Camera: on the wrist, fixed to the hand. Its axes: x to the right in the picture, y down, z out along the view.
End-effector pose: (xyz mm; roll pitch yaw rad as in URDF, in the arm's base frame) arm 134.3 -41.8 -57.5 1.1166 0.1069 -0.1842
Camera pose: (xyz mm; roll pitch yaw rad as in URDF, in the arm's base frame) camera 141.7 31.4 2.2 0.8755 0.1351 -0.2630
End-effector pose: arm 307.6 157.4 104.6 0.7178 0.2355 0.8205
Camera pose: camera 237.3 214.5 132.4 0.4665 0.2307 0.7352
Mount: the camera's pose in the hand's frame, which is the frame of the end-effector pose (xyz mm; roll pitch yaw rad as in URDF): -12.5 84.9 -40.1 -0.2299 -0.0576 -0.0600
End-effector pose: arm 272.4 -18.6 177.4 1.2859 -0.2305 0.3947
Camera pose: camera 222.4 28.1 242.9 1.0696 -0.1886 0.3213
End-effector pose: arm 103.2 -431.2 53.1 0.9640 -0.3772 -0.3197
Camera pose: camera 101.3 -344.9 92.1 0.7638 -0.3595 -0.4068
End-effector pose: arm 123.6 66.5 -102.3 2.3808 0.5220 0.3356
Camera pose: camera 165.7 45.4 -20.1 2.1516 0.6051 0.3401
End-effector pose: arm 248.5 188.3 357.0 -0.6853 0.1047 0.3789
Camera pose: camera 213.8 217.9 274.0 -0.9176 0.0221 0.3690
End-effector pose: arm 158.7 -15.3 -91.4 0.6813 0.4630 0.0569
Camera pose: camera 152.3 75.7 -65.8 0.4088 0.4543 -0.0353
